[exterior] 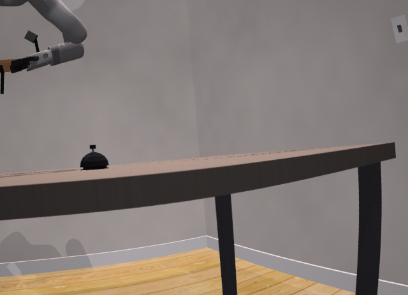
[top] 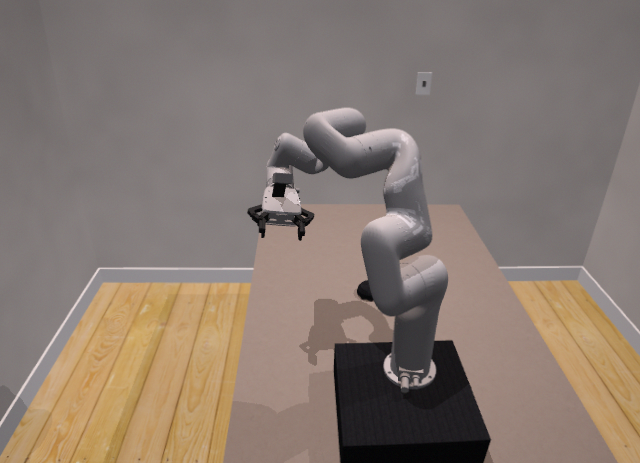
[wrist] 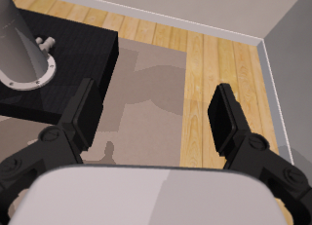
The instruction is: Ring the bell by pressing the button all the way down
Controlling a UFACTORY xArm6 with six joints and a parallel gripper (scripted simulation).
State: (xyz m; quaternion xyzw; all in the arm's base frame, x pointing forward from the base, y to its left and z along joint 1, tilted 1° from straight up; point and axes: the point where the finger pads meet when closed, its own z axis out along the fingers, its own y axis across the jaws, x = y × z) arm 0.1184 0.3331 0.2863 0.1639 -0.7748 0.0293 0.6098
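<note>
The button is 300 mm ahead of my hand, 220 mm to the right of it and 320 mm below it. The rest, counted from my hand: bell (300 mm ahead, 220 mm to the right, 340 mm below).
</note>
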